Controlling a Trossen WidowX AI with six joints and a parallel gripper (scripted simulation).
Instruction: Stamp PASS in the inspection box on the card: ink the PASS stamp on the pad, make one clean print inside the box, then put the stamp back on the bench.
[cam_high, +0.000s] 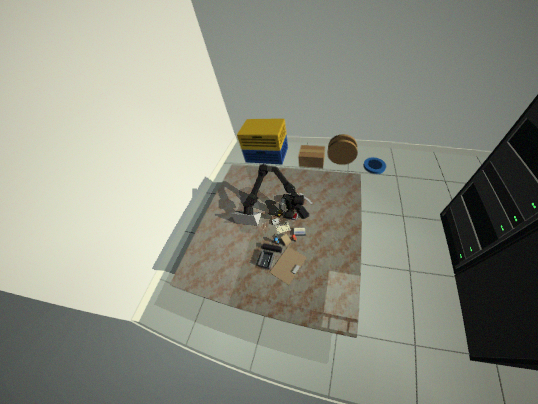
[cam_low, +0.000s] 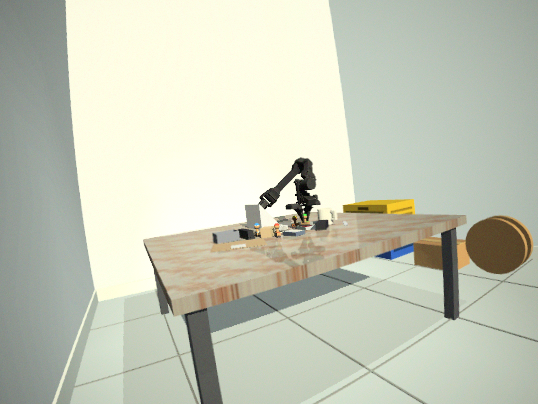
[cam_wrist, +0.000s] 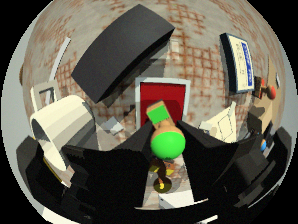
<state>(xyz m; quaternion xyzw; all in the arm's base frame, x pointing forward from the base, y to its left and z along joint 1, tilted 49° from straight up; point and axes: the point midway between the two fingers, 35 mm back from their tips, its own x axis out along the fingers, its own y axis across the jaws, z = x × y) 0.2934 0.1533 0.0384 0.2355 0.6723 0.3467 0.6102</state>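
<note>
The ink pad is 30 mm below my gripper tip. The rest, counted from my gripper tip: stamp with red knob: 70 mm ahead, 190 mm to the right, 20 mm below; then black box: 70 mm ahead, 50 mm to the left, 20 mm below; then white mug: 10 mm behind, 140 mm to the left.
</note>
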